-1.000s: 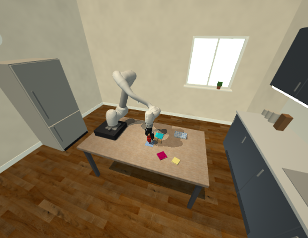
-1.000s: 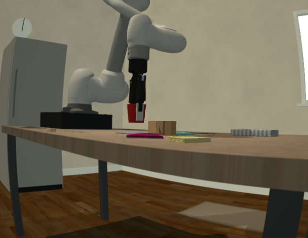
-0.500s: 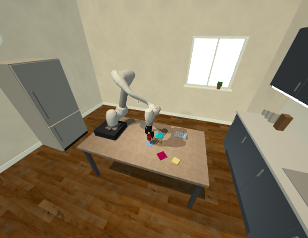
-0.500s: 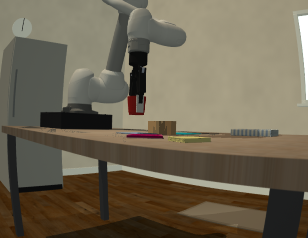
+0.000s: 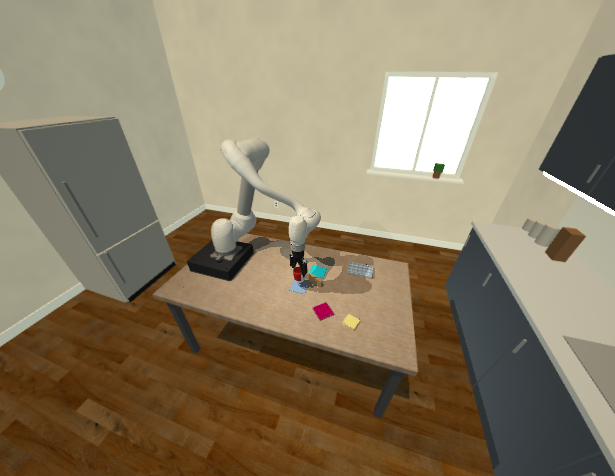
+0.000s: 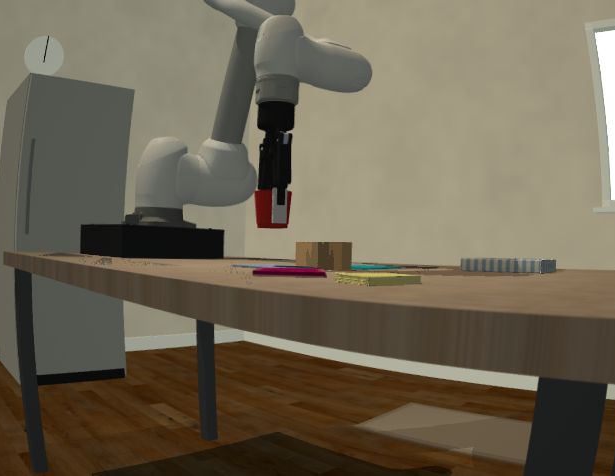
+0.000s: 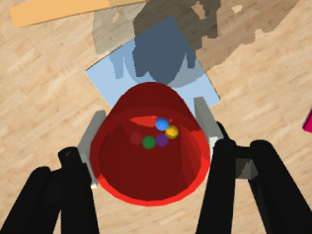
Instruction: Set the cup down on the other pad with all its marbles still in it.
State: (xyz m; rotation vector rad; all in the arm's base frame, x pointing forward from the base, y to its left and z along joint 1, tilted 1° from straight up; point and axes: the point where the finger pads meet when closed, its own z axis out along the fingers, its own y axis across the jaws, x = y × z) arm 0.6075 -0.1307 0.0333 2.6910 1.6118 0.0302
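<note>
Now: the teal pad 18 cm to the left of my hand, 12 cm below it and 10 cm ahead of it. Also, from my hand: light blue pad: 12 cm below; wooden rail: 10 cm below, 9 cm to the left, 5 cm ahead; red cup: 2 cm below.
</note>
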